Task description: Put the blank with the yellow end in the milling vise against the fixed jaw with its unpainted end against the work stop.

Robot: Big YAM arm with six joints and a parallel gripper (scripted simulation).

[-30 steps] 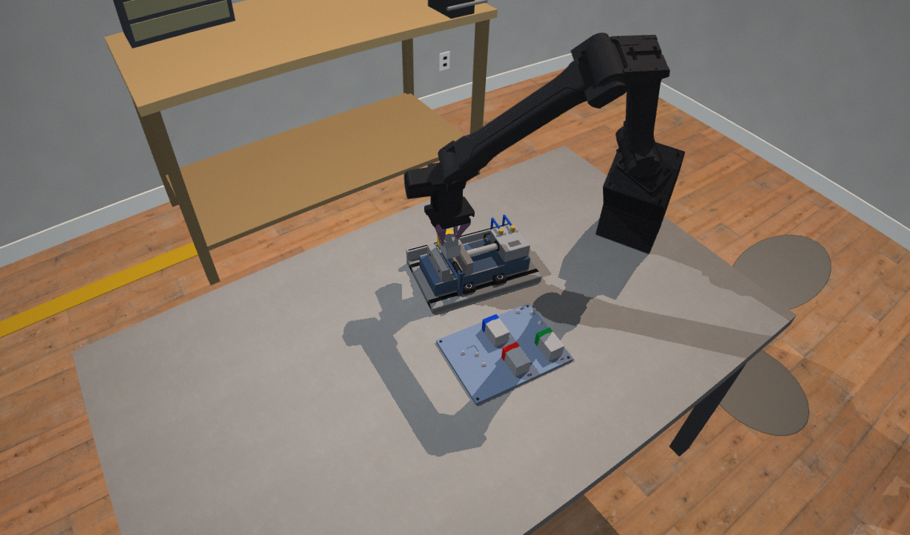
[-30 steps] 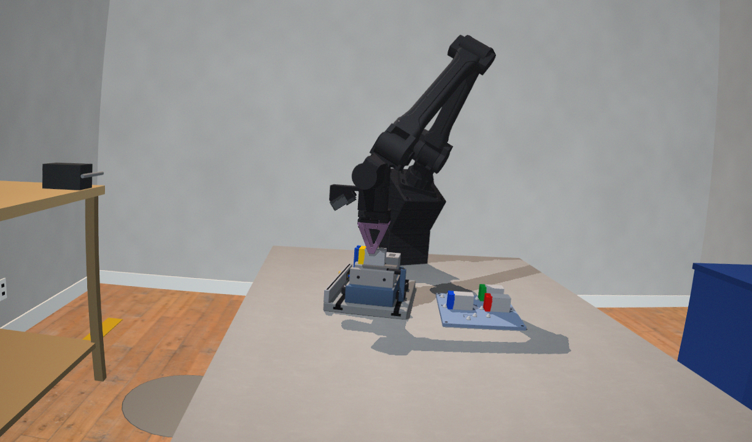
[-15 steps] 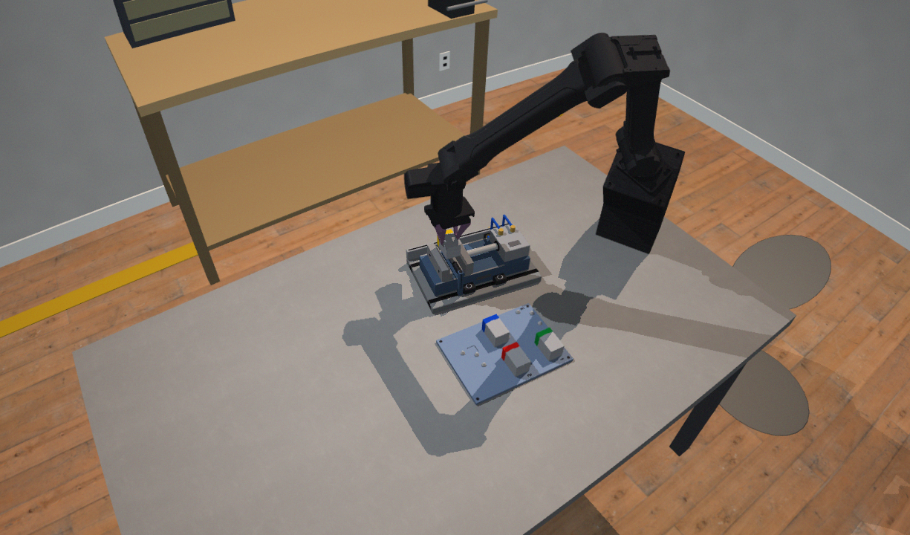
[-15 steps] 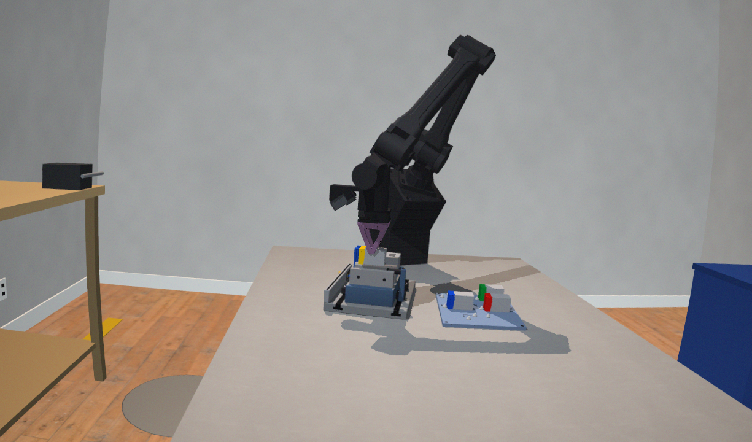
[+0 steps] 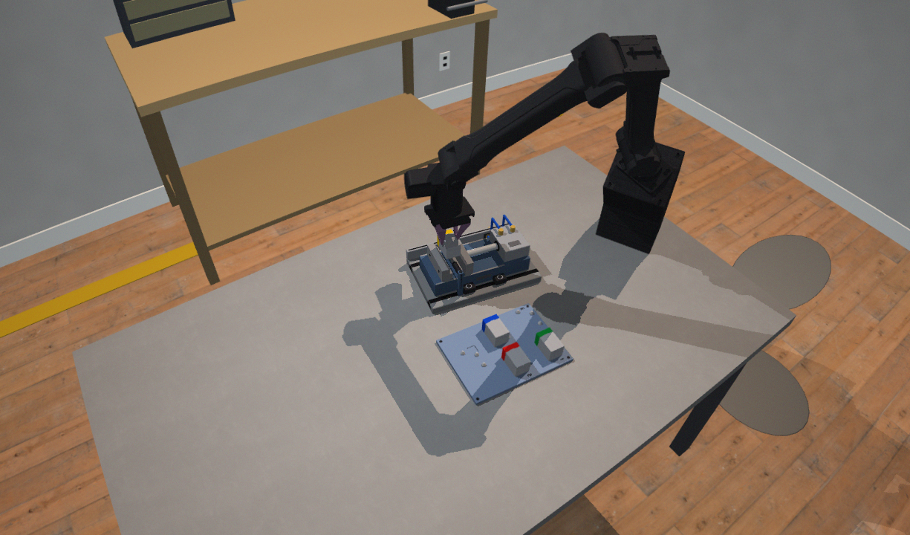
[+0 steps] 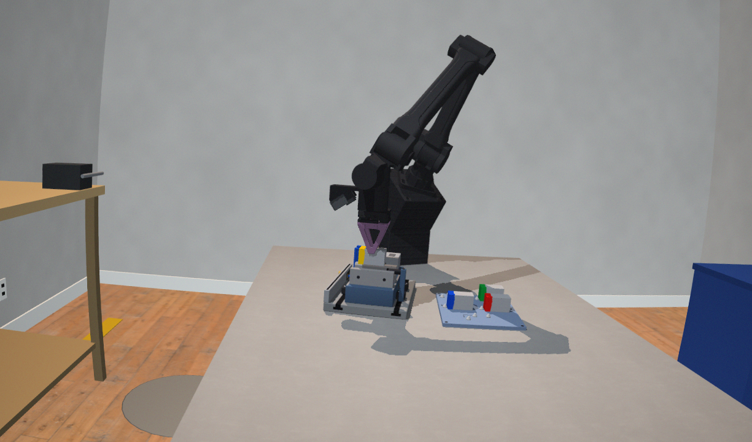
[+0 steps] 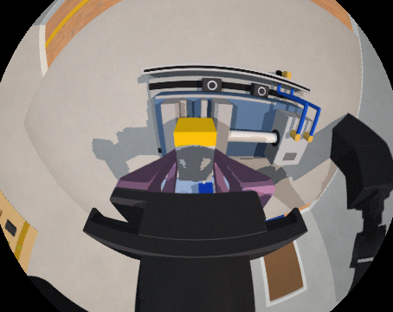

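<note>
Now: hand 20 mm above the yellow-ended blank. Also, from my hand: blue plate: 260 mm to the left, 140 mm below, 20 mm ahead; blue-ended blank: 220 mm to the left, 110 mm below, 20 mm ahead; red-ended blank: 310 mm to the left, 110 mm below, 30 mm ahead.
</note>
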